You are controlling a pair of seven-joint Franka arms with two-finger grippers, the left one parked.
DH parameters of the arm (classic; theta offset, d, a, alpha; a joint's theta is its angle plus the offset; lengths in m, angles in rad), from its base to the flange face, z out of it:
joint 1: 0 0.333 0 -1.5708
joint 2: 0 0 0 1.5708
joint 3: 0 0.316 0.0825 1.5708
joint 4: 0 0 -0.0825 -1.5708
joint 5: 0 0.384 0 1.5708
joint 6: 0 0 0.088 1.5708
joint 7: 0 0.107 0 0
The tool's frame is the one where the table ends.
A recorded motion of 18 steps. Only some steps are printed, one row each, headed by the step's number.
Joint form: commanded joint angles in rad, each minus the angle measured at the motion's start. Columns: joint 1, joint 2, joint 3, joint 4, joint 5, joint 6, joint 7.
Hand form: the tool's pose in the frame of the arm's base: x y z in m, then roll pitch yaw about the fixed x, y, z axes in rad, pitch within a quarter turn. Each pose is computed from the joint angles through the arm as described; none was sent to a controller.
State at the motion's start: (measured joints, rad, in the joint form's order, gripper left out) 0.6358 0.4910 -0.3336 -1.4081 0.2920 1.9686 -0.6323
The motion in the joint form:
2: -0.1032 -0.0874 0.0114 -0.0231 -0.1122 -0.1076 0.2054
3: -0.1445 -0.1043 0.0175 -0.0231 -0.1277 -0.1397 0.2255
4: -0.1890 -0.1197 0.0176 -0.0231 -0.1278 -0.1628 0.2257
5: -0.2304 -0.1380 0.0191 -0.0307 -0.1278 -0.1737 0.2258
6: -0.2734 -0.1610 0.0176 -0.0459 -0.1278 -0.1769 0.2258
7: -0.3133 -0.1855 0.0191 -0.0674 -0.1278 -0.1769 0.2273
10: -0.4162 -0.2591 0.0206 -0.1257 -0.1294 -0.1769 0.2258
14: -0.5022 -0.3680 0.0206 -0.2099 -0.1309 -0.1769 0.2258
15: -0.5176 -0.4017 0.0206 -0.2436 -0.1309 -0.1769 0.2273
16: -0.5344 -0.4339 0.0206 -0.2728 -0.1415 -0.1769 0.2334
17: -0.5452 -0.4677 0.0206 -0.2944 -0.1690 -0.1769 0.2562
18: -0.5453 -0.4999 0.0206 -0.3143 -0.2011 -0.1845 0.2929
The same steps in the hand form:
2: 0.6546 0.1894 0.4771 -3.1155 -0.0630 0.6161
3: 0.6557 0.1629 0.4848 -3.1143 -0.0442 0.5655
4: 0.6578 0.1324 0.4928 -3.1064 -0.0383 0.5216
5: 0.6579 0.1042 0.4999 -3.1002 -0.0396 0.4810
6: 0.6564 0.0727 0.5072 -3.0956 -0.0454 0.4350
7: 0.6525 0.0449 0.5123 -3.0891 -0.0499 0.3926
10: 0.6345 -0.0265 0.5300 -3.0741 -0.0687 0.2873
14: 0.5997 -0.0850 0.5544 -3.0518 -0.0985 0.1951
15: 0.5880 -0.0951 0.5574 -3.0414 -0.1006 0.1761
16: 0.5764 -0.1064 0.5614 -3.0418 -0.1011 0.1544
17: 0.5651 -0.1153 0.5695 -3.0590 -0.1031 0.1268
18: 0.5546 -0.1182 0.5764 -3.0770 -0.0962 0.0976

